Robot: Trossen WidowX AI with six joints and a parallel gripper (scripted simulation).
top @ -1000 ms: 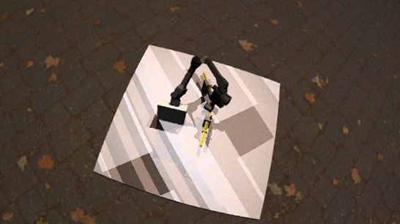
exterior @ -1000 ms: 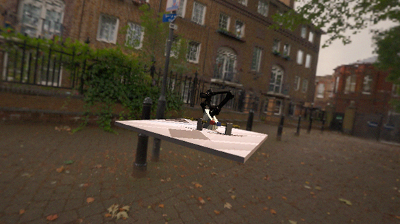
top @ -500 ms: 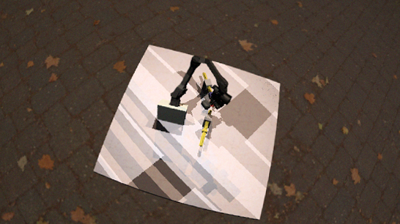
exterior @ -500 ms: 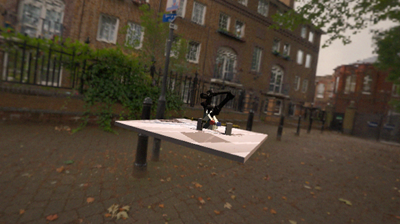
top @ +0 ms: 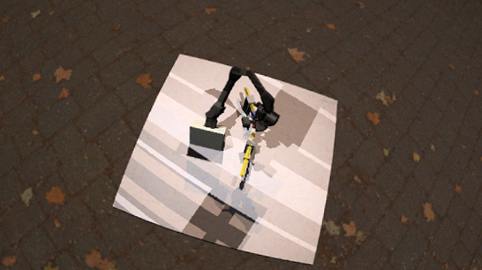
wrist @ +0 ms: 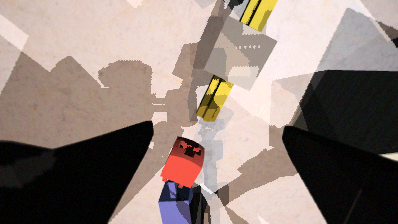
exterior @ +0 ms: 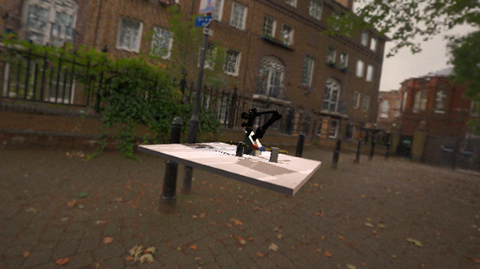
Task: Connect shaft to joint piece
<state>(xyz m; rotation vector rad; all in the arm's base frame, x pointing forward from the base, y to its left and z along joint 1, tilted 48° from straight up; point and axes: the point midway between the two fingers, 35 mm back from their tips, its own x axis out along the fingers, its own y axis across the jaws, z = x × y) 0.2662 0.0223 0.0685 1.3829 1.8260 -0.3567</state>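
Right now my gripper tip is 90 mm to the right of the red square joint piece and 80 mm above it.
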